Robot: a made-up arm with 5 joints. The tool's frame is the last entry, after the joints. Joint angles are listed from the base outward. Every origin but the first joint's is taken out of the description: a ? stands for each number. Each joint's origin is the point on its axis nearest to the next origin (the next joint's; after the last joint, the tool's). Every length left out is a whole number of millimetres.
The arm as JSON. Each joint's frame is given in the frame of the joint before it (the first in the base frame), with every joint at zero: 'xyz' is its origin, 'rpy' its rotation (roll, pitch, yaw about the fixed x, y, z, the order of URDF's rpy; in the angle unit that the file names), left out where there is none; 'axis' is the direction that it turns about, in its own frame. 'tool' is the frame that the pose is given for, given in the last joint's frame.
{
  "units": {
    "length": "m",
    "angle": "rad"
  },
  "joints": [
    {
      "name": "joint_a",
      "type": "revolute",
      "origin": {
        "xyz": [
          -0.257,
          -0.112,
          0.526
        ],
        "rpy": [
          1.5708,
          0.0,
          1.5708
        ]
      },
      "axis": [
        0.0,
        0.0,
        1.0
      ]
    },
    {
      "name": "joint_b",
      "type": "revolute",
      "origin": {
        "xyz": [
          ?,
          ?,
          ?
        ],
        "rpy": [
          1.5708,
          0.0,
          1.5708
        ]
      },
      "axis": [
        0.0,
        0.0,
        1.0
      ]
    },
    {
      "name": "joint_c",
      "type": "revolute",
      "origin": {
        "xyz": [
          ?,
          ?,
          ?
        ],
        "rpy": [
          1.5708,
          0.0,
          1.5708
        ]
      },
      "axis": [
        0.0,
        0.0,
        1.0
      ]
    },
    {
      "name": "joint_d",
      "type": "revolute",
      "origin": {
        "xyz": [
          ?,
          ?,
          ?
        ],
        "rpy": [
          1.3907,
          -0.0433,
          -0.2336
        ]
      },
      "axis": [
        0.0,
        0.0,
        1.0
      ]
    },
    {
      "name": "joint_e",
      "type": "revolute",
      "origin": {
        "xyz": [
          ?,
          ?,
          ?
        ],
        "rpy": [
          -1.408,
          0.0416,
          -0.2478
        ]
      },
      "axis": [
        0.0,
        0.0,
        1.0
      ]
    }
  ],
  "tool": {
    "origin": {
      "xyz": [
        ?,
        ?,
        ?
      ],
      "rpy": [
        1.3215,
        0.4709,
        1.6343
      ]
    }
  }
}
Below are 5 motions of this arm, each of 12 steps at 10 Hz.
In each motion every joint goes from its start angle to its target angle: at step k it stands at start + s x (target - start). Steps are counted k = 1, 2, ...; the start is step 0. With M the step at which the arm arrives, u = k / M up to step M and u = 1 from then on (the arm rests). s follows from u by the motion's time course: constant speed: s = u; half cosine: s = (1 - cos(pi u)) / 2; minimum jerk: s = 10 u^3 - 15 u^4 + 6 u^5.
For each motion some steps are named. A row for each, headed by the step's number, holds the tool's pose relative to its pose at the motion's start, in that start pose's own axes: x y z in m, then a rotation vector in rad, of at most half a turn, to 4 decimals.
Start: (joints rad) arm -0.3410 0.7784 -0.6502 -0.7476 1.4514
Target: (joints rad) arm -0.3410 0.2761 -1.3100 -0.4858 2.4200
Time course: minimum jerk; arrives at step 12
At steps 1, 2, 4, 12:
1: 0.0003 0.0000 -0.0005 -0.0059 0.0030 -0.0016
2: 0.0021 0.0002 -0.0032 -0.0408 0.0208 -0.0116
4: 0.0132 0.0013 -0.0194 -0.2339 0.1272 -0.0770
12: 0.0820 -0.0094 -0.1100 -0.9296 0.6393 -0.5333

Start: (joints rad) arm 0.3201 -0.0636 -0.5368 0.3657 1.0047
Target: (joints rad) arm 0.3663 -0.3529 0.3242 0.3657 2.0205
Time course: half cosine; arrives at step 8
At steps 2, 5, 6, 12:
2: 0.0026 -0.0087 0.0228 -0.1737 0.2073 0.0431
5: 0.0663 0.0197 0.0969 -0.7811 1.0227 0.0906
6: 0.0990 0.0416 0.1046 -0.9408 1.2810 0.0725
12: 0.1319 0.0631 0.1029 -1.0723 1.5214 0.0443

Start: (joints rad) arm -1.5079 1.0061 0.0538 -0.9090 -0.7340
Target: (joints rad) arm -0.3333 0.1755 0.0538 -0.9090 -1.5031
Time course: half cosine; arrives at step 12
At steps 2, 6, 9, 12:
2: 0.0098 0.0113 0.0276 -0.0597 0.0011 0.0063
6: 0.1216 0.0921 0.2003 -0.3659 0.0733 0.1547
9: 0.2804 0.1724 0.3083 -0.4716 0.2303 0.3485
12: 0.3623 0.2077 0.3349 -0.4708 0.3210 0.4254

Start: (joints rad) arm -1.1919 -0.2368 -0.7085 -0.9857 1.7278
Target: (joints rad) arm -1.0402 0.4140 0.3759 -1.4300 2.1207
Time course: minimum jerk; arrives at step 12
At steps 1, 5, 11, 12:
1: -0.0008 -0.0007 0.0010 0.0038 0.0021 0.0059
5: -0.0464 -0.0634 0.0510 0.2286 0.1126 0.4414
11: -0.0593 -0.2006 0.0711 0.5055 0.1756 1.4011
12: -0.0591 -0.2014 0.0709 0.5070 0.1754 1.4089

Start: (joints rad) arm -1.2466 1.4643 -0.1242 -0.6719 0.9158
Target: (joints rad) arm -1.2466 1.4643 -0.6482 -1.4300 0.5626
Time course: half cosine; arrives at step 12
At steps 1, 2, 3, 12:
1: 0.0002 -0.0031 -0.0031 0.0074 -0.0151 0.0116
2: 0.0013 -0.0122 -0.0121 0.0290 -0.0589 0.0461
3: 0.0044 -0.0264 -0.0263 0.0632 -0.1271 0.1022
12: 0.1249 -0.1515 -0.1398 0.4181 -0.7019 0.7965

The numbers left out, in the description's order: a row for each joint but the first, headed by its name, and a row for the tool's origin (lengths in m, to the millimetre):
joint_b: -0.385 0.053 0.0
joint_c: 0.249 -0.055 0.0
joint_d: -0.032 -0.078 0.0
joint_e: 0.131 0.08 0.0
tool: -0.009 -0.106 0.0

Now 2 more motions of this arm.
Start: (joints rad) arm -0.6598 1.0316 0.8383 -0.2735 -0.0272
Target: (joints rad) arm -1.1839 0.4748 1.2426 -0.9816 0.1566
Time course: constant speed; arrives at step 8
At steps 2, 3, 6, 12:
2: 0.0637 0.0453 -0.0345 0.1250 0.0163 -0.0994
3: 0.0976 0.0669 -0.0470 0.1989 0.0208 -0.1493
6: 0.2028 0.1245 -0.0676 0.4652 0.0142 -0.2911
12: 0.2724 0.1559 -0.0692 0.6770 -0.0122 -0.3728

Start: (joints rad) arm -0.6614 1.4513 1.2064 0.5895 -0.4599
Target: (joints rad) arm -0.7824 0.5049 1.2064 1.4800 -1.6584
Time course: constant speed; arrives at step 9
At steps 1, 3, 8, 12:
1: 0.0193 0.0418 -0.0457 -0.1117 -0.1511 -0.0600
3: 0.0733 0.0978 -0.1436 -0.3469 -0.4365 -0.1072
8: 0.2408 0.0851 -0.3580 -0.9073 -0.9117 0.1890
12: 0.2714 0.0635 -0.3895 -0.9929 -0.9437 0.3062

